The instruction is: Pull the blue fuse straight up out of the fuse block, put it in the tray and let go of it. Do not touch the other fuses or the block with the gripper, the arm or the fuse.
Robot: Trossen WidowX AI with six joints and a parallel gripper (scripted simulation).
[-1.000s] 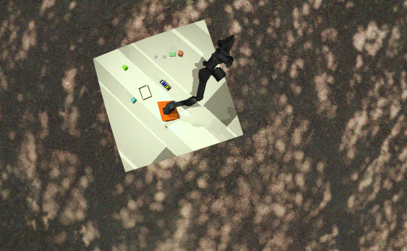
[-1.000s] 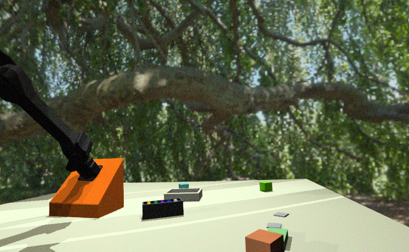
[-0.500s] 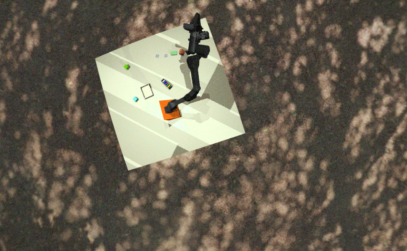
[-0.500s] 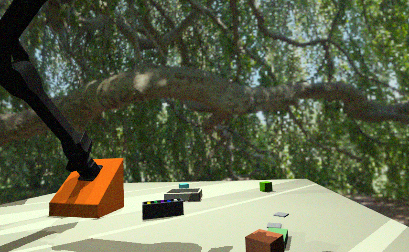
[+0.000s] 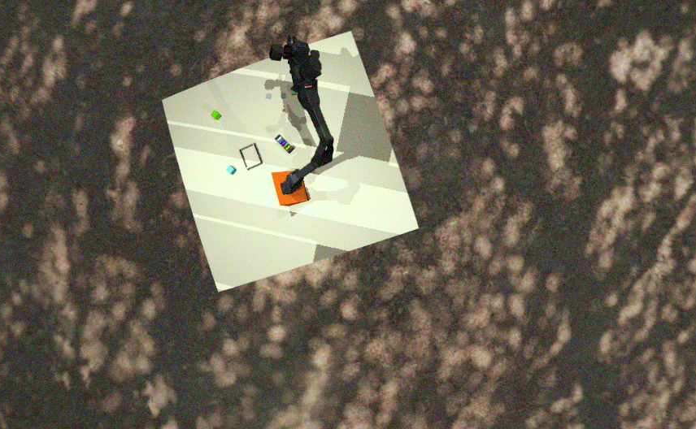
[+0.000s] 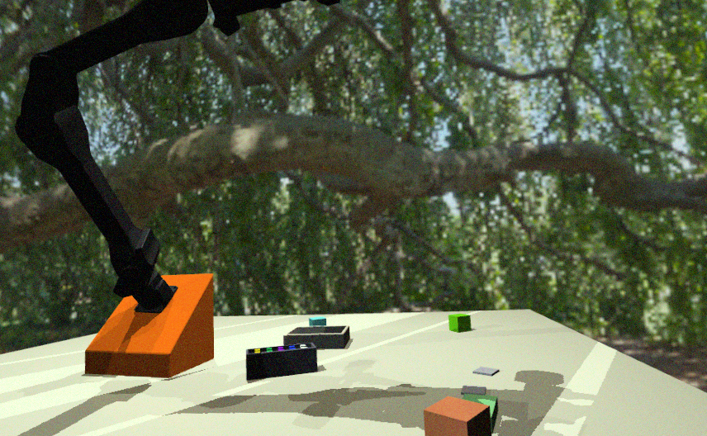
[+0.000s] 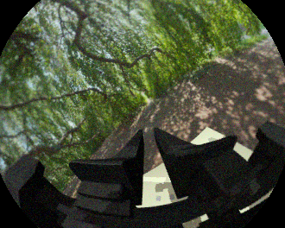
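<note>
My gripper tip is 220 mm past the blue fuse, 230 mm to the right of it and 500 mm above it. The rest, counted from my gripper tip: brown cube 50 mm ahead, 500 mm below; then purple fuse 240 mm behind, 220 mm to the left, 500 mm below; then green fuse 260 mm behind, 210 mm to the left, 500 mm below.
</note>
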